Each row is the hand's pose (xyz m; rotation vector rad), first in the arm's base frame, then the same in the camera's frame.
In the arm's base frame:
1: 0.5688 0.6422 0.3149 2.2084 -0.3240 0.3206
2: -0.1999 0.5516 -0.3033 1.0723 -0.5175 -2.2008
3: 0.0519 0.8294 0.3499 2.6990 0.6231 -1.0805
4: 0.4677 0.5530 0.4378 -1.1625 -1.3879 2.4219
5: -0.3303 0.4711 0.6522 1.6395 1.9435 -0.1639
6: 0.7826 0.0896 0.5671 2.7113 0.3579 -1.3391
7: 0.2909 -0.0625 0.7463 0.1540 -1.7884 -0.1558
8: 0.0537 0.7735 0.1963 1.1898 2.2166 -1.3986
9: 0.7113 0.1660 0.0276 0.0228 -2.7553 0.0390
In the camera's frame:
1: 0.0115 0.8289 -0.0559 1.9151 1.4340 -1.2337
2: -0.3042 0.1268 0.5675 -0.6664 0.7686 -1.6505
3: 0.1521 0.7171 0.4649 -0.6056 -1.5506 2.5020
4: 0.1773 0.7544 -0.0400 1.5005 -1.2223 2.0967
5: 0.6347 0.3581 0.5285 -0.2552 -2.1476 0.8235
6: 0.3177 0.6116 -0.5790 0.5080 1.3687 -2.7705
7: 0.6683 0.3073 -0.2936 0.6143 0.0621 0.0900
8: 0.0241 0.6172 0.4458 0.9117 -1.8568 1.2094
9: -0.1767 0.4294 -0.4227 0.7546 -0.9146 -0.0521

